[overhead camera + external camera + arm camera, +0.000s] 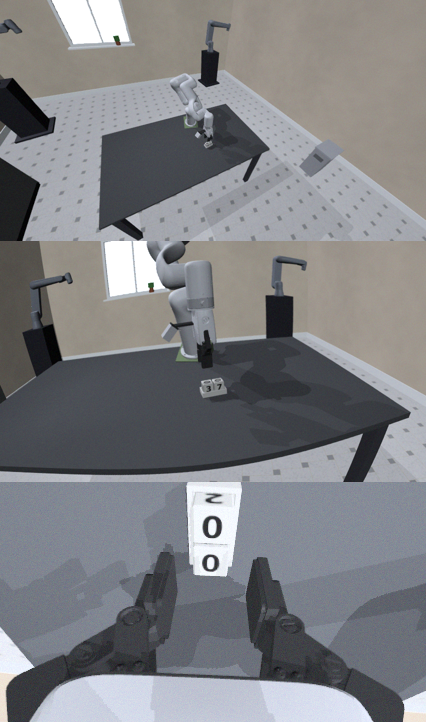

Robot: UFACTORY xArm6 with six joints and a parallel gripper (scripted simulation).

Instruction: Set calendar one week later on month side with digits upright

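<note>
The white calendar tray is 20 mm to the left of my hand and 110 mm below it.
</note>
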